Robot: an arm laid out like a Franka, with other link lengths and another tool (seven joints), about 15 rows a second.
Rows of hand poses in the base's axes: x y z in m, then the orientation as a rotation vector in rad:
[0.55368 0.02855 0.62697 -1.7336 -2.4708 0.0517]
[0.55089 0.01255 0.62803 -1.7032 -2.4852 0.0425]
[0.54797 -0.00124 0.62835 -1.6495 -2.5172 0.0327]
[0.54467 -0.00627 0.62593 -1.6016 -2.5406 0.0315]
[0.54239 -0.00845 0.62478 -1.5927 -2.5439 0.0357]
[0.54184 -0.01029 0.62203 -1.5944 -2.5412 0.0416]
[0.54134 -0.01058 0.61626 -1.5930 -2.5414 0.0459]
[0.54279 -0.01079 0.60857 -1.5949 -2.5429 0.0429]
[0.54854 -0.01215 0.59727 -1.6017 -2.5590 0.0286]
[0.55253 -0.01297 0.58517 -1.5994 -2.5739 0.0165]
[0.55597 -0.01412 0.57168 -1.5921 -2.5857 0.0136]
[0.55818 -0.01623 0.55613 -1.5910 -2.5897 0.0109]
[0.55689 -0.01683 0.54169 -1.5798 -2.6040 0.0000]
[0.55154 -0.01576 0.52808 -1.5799 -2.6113 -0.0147]
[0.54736 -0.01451 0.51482 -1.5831 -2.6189 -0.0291]
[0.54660 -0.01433 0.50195 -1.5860 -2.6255 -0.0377]
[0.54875 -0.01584 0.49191 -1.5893 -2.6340 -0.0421]
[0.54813 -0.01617 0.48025 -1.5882 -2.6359 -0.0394]
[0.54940 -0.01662 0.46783 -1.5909 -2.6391 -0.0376]
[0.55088 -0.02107 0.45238 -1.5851 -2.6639 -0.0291]
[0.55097 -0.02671 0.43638 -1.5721 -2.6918 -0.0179]
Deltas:
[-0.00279 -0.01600 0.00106 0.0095 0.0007 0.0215]
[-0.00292 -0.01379 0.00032 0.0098 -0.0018 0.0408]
[-0.00330 -0.00503 -0.00242 0.0062 0.0039 0.0349]
[-0.00228 -0.00218 -0.00115 -0.0010 0.0029 0.0063]
[-0.00055 -0.00184 -0.00275 -0.0028 0.0032 -0.0016]
[-0.00050 -0.00029 -0.00577 -0.0021 0.0019 0.0011]
[0.00145 -0.00021 -0.00769 0.0005 -0.0030 -0.0006]
[0.00575 -0.00136 -0.01130 -0.0008 -0.0196 0.0014]
[0.00399 -0.00082 -0.01210 0.0012 -0.0140 0.0061]
[0.00344 -0.00115 -0.01349 -0.0012 -0.0065 0.0081]
[0.00221 -0.00211 -0.01555 0.0001 -0.0034 0.0019]
[-0.00129 -0.00060 -0.01444 0.0033 -0.0094 0.0108]
[-0.00535 0.00107 -0.01361 0.0050 -0.0105 0.0020]
[-0.00418 0.00125 -0.01326 0.0038 -0.0119 0.0003]
[-0.00076 0.00018 -0.01287 0.0010 -0.0091 0.0003]
[0.00215 -0.00151 -0.01004 -0.0023 -0.0092 0.0008]
[-0.00062 -0.00033 -0.01166 -0.0020 0.0000 0.0013]
[0.00127 -0.00045 -0.01242 -0.0032 -0.0029 -0.0004]
[0.00148 -0.00445 -0.01545 -0.0140 -0.0130 0.0114]
[0.00009 -0.00564 -0.01600 -0.0149 -0.0115 0.0163]

